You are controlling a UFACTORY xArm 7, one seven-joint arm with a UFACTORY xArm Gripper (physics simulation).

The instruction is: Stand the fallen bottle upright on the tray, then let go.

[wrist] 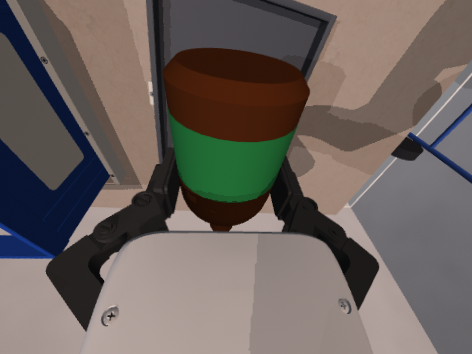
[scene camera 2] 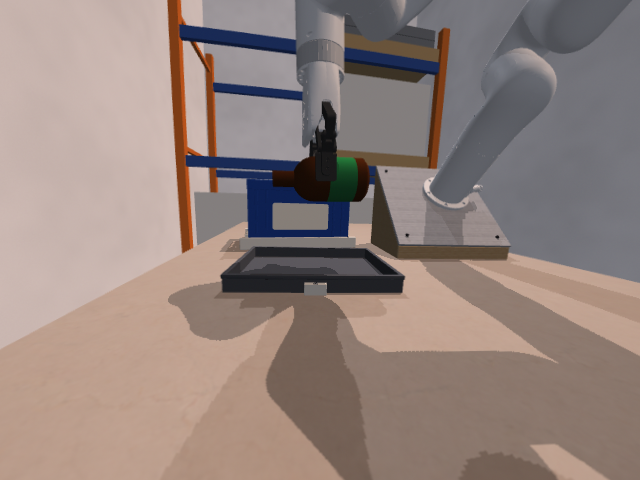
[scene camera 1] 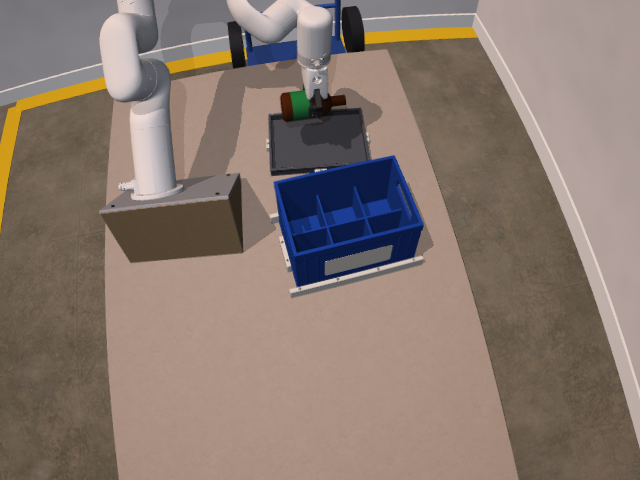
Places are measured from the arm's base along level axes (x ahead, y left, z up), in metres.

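Pixels of known places: gripper, fingertip midpoint: (wrist: 227,165) (scene camera 2: 321,183) (scene camera 1: 312,105); arm's base at its link origin: (scene camera 2: 444,194) (scene camera 1: 157,193).
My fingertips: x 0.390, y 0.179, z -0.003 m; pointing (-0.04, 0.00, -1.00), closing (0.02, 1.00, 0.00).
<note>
For each thing: its top centre in the pictures, then the offset to it from my fingertips.
- brown bottle with a green label, top centre: (wrist: 228,215) (scene camera 2: 320,155) (scene camera 1: 313,92) dx +0.004, dy +0.000, dz +0.045 m
- dark tray at its top centre: (wrist: 225,111) (scene camera 2: 312,257) (scene camera 1: 317,137) dx +0.011, dy +0.001, dz -0.130 m
- blue divided crate at its top centre: (scene camera 1: 347,202) (scene camera 2: 296,184) dx +0.017, dy -0.303, dz +0.019 m
The brown bottle with a green label (scene camera 1: 299,105) (scene camera 2: 346,180) (wrist: 230,165) is held lying about level in the air. Its neck points right in scene camera 1 and left in scene camera 2. My gripper (scene camera 1: 317,110) (scene camera 2: 325,173) (wrist: 227,165) is shut on the bottle's body near the shoulder, with one finger on each side. In the wrist view the bottle's base faces the camera and most of the neck is hidden. The dark tray (scene camera 1: 294,171) (scene camera 2: 258,284) (wrist: 215,25) lies on the table below, apart from the bottle.
A blue divided crate (scene camera 1: 310,268) (scene camera 2: 258,211) (wrist: 85,185) stands close beside the tray, with white rails (scene camera 1: 356,277) (scene camera 2: 297,242) along it. The arm's wooden base (scene camera 1: 175,232) (scene camera 2: 449,253) is nearby. A blue cart (scene camera 1: 279,50) and an orange-posted rack (scene camera 2: 178,129) stand beyond the table.
</note>
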